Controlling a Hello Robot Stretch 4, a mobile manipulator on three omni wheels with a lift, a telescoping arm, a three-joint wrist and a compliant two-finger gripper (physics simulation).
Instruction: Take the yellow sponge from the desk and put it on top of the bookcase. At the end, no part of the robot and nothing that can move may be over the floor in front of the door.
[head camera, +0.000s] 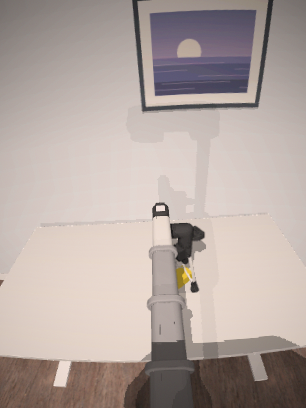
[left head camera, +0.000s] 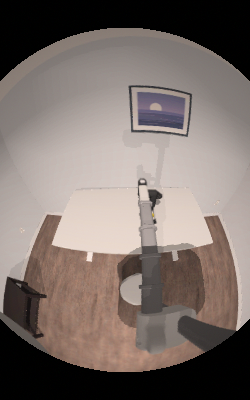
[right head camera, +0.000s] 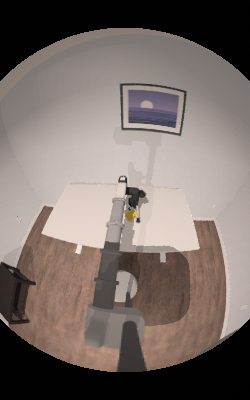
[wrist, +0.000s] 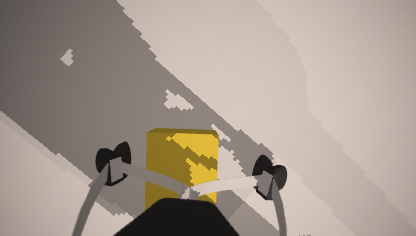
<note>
I see my gripper (wrist: 194, 162), a yellow sponge (wrist: 190, 156), a white desk (head camera: 81, 291), a framed sunset picture (head camera: 184, 61) and a dark low table (left head camera: 26, 298).
The white desk is seen too in the left head camera view (left head camera: 106, 220), in the right head camera view (right head camera: 166, 225) and in the wrist view (wrist: 319, 94). The framed sunset picture shows as well in the left head camera view (left head camera: 159, 109) and in the right head camera view (right head camera: 143, 106).
</note>
